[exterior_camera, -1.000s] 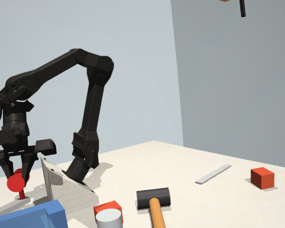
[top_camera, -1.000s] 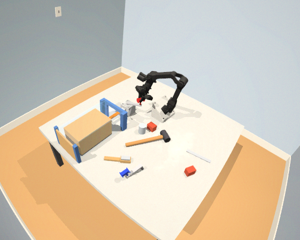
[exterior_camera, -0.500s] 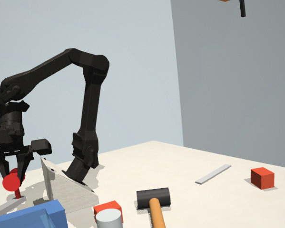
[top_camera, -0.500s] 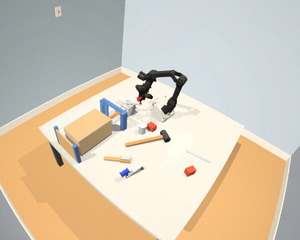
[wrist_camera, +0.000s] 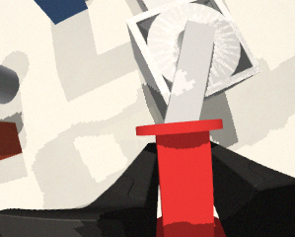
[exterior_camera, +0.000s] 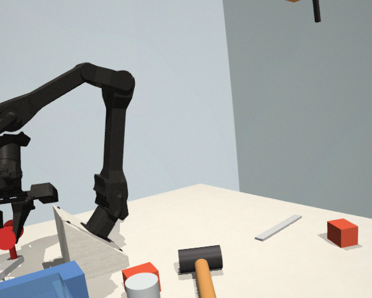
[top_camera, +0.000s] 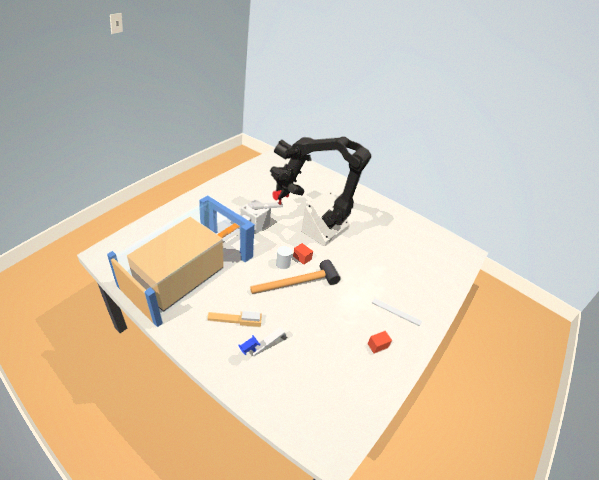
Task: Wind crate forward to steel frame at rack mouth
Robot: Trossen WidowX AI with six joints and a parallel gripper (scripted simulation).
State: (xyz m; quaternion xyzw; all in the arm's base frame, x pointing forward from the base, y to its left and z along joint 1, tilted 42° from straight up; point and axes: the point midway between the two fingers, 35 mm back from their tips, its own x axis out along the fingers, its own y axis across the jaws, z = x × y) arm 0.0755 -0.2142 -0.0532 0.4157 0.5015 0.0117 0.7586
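Right now the grey crank bar is 3 cm below my gripper tip, 2 cm to the right of it and 1 cm ahead of it. Also, from my gripper tip: grey winch 10 cm below, 7 cm to the right, 5 cm ahead; then blue frame 22 cm ahead, 7 cm to the right, 3 cm below; then red knob 1 cm to the left, 1 cm behind.
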